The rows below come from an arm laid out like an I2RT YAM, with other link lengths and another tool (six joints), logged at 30 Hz.
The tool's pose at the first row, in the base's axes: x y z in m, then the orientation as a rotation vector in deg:
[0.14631, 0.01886, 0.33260, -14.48, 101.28, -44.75]
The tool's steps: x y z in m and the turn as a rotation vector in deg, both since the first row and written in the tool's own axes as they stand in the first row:
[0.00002, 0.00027, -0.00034, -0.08, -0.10, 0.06]
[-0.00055, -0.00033, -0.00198, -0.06, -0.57, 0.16]
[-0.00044, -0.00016, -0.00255, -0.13, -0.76, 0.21]
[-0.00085, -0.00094, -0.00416, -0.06, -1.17, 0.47]
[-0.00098, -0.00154, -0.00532, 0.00, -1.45, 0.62]
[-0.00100, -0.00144, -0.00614, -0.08, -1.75, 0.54]
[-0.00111, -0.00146, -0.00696, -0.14, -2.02, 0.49]
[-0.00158, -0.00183, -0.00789, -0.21, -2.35, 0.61]
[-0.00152, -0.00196, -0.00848, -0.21, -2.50, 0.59]
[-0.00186, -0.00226, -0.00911, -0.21, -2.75, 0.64]
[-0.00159, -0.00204, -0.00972, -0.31, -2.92, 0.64]
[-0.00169, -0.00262, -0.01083, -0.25, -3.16, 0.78]
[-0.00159, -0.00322, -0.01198, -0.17, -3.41, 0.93]
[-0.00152, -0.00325, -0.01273, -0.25, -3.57, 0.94]
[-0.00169, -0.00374, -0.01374, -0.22, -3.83, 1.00]
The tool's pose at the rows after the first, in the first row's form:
[0.14605, 0.01918, 0.33247, -14.51, 101.22, -44.61]
[0.14462, 0.01965, 0.33352, -14.58, 100.77, -44.44]
[0.14410, 0.01994, 0.33342, -14.64, 100.62, -44.30]
[0.14260, 0.02017, 0.33446, -14.51, 100.21, -44.07]
[0.14146, 0.02022, 0.33510, -14.43, 99.92, -43.95]
[0.14074, 0.02062, 0.33518, -14.66, 99.67, -43.86]
[0.14002, 0.02097, 0.33540, -14.84, 99.44, -43.77]
[0.13926, 0.02129, 0.33613, -14.89, 99.16, -43.55]
[0.13867, 0.02139, 0.33625, -14.96, 99.02, -43.52]
[0.13815, 0.02158, 0.33679, -15.00, 98.79, -43.43]
[0.13754, 0.02183, 0.33654, -15.12, 98.67, -43.30]
[0.13644, 0.02186, 0.33714, -15.04, 98.42, -43.19]
[0.13523, 0.02179, 0.33761, -14.94, 98.15, -43.09]
[0.13451, 0.02201, 0.33768, -15.04, 98.03, -42.97]
[0.13355, 0.02211, 0.33827, -15.06, 97.78, -42.89]

